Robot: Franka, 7 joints.
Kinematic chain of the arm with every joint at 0, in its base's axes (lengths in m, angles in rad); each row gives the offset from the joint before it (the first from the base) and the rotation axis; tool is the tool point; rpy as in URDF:
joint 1: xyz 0 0 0.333 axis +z
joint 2: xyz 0 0 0 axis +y
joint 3: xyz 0 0 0.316 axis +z
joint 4: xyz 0.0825 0 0 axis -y
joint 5: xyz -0.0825 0 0.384 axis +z
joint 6: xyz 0 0 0 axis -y
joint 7: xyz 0.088 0 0 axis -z
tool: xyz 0 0 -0.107 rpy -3.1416 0 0
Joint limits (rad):
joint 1: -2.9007..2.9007
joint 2: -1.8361..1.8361
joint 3: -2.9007..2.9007
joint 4: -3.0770..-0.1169
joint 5: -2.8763..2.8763
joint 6: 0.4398..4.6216
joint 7: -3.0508..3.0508
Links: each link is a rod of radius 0.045 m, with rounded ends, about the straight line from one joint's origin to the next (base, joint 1, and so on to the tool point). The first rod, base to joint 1, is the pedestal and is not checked.
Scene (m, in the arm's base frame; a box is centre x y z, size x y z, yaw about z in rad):
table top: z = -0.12
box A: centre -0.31 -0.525 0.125 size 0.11 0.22 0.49 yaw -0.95
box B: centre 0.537 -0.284 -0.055 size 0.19 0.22 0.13 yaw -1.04
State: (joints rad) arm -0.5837 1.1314 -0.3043 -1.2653 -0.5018 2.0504 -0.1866
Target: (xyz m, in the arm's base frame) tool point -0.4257 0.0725 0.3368
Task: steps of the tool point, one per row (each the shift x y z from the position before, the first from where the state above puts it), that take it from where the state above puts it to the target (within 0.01 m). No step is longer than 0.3 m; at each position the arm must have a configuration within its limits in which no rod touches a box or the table.
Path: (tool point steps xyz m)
1: -0.1807 -0.1527 0.1167
2: -0.2183 -0.0698 0.1336
3: -0.2222 0.0224 0.1414
4: -0.2047 0.1463 0.0497
5: -0.1312 0.2096 0.0387
6: -0.0369 0.1384 -0.1148
7: 0.0235 0.1631 -0.0721
8: 0.0843 0.1502 -0.0272

